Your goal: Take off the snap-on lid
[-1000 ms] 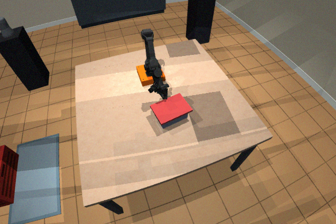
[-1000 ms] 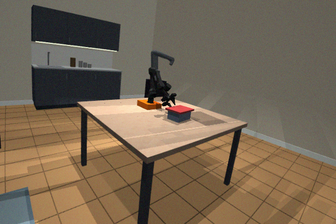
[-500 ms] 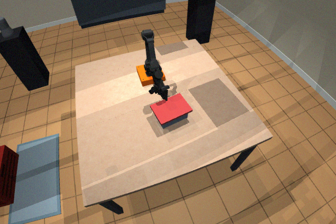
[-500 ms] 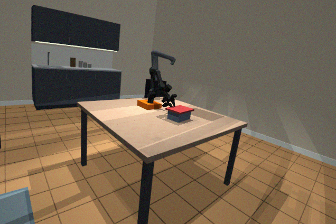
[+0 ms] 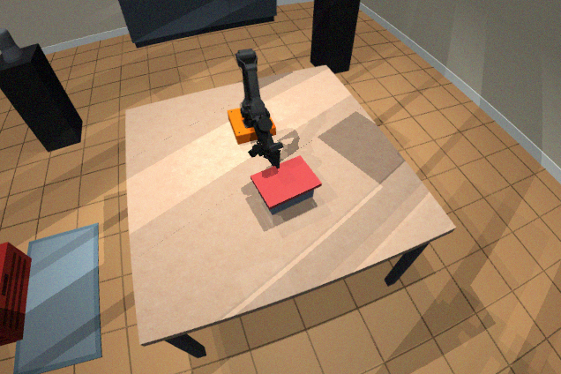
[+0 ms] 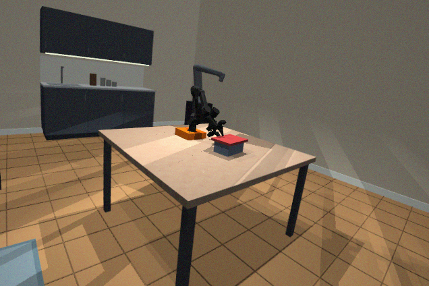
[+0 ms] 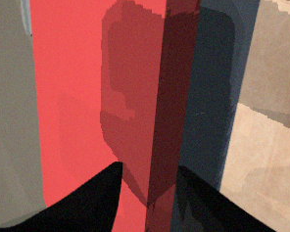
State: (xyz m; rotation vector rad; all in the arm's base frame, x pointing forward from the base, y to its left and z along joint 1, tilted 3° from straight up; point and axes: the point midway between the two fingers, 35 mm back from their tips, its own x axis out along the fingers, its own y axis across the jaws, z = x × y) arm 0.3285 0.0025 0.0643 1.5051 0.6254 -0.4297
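Now: the red lid 70 mm ahead of my gripper tip and 10 mm to the left of it. Also, from my gripper tip: blue-grey storage box 70 mm ahead, 10 mm to the left, 40 mm below.
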